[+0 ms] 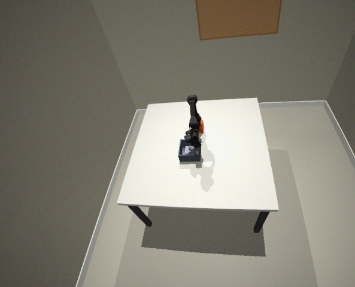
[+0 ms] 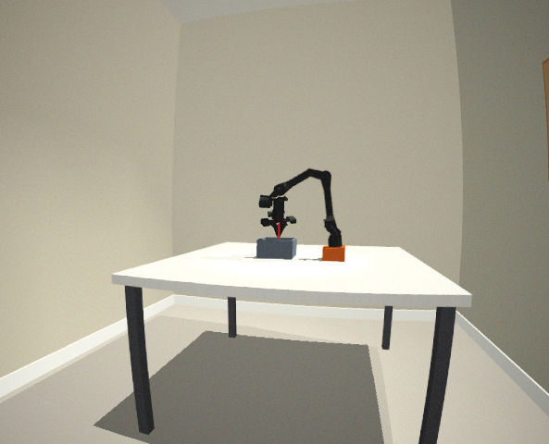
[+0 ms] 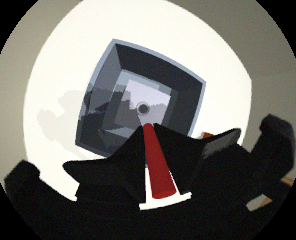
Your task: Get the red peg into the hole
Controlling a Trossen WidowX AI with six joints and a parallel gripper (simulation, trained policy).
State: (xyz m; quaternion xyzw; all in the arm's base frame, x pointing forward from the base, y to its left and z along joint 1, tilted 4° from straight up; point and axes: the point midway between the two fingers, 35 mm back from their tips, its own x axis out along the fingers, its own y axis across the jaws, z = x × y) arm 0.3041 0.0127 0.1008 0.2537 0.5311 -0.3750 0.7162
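My gripper tip is 3 cm below the red peg, 1 cm to the right of it and 1 cm past it. Also, from my gripper tip: grey box: 9 cm below, 2 cm to the right, 1 cm ahead; light plate: 7 cm below, 2 cm to the right, 1 cm ahead.
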